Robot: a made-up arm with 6 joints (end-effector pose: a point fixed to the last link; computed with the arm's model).
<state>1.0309 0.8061 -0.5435 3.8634 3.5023 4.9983</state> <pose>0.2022 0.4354 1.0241 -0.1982 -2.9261 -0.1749</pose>
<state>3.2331 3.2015 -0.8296 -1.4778 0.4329 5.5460</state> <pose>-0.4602 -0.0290 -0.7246 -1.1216 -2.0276 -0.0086</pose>
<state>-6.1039 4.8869 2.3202 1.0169 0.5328 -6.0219</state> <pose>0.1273 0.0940 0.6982 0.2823 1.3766 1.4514</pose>
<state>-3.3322 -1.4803 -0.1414 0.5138 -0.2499 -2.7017</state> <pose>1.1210 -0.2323 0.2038 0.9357 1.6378 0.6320</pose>
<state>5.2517 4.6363 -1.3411 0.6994 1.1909 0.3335</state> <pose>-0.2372 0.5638 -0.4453 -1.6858 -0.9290 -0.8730</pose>
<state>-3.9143 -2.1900 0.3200 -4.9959 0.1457 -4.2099</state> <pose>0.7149 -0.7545 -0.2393 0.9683 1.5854 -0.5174</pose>
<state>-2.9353 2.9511 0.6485 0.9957 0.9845 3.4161</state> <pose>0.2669 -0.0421 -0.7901 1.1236 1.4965 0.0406</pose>
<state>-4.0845 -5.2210 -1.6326 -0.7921 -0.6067 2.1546</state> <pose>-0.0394 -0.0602 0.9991 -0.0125 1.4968 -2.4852</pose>
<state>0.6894 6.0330 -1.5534 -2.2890 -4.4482 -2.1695</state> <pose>-0.4879 -0.4585 0.4497 0.2907 2.1565 -0.2797</pose>
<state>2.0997 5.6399 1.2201 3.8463 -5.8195 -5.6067</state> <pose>-0.0460 0.0800 1.1793 -0.3069 0.1921 0.2504</pose>
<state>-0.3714 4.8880 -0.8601 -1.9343 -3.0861 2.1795</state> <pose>-0.7654 0.3331 -0.0280 -0.9203 0.6516 -2.3160</pose>
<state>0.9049 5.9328 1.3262 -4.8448 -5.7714 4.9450</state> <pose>0.2086 0.3869 1.0205 -0.8830 0.8035 1.1392</pose>
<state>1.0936 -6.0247 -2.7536 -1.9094 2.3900 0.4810</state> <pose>-0.0595 -0.1920 0.1977 -1.5668 -0.3977 -2.6111</pose>
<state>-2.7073 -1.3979 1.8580 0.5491 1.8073 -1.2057</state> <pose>0.1198 -0.0295 0.7916 1.4413 2.3028 -1.3984</pose>
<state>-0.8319 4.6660 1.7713 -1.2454 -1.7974 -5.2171</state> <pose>-0.1668 0.3580 0.7920 -1.7821 0.1074 -0.6060</pose>
